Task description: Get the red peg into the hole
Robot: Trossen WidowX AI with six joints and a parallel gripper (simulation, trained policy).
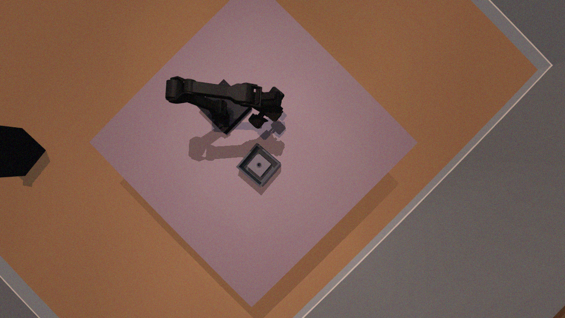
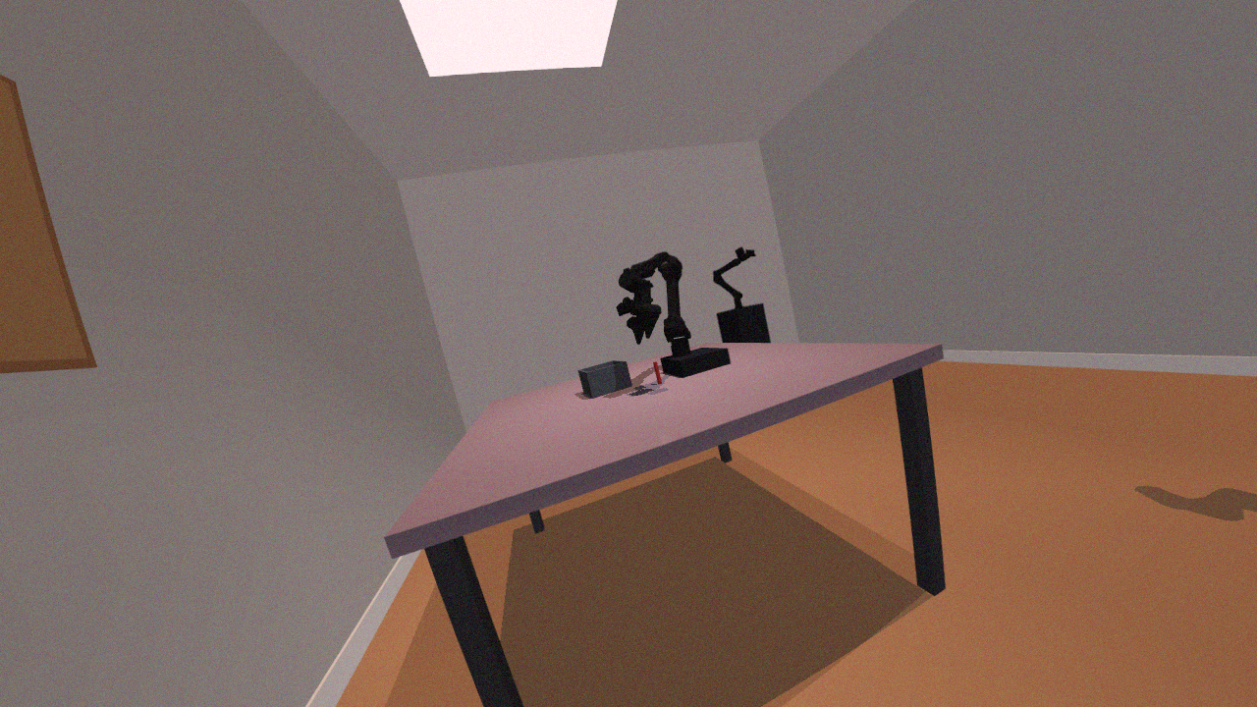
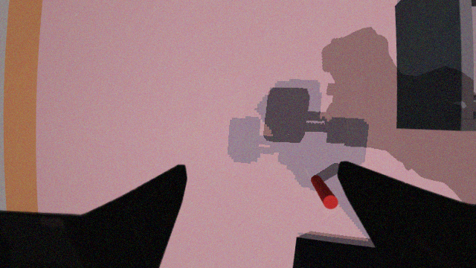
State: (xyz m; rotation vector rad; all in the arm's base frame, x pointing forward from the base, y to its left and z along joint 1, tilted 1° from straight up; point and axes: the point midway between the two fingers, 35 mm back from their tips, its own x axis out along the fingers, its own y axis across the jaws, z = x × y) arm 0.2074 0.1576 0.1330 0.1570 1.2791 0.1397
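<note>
The red peg is 5 cm behind my gripper tip, 6 cm to the right of it and 13 cm below it. From my gripper tip the other things lie so: grey box 10 cm ahead, 24 cm to the right, 14 cm below.
</note>
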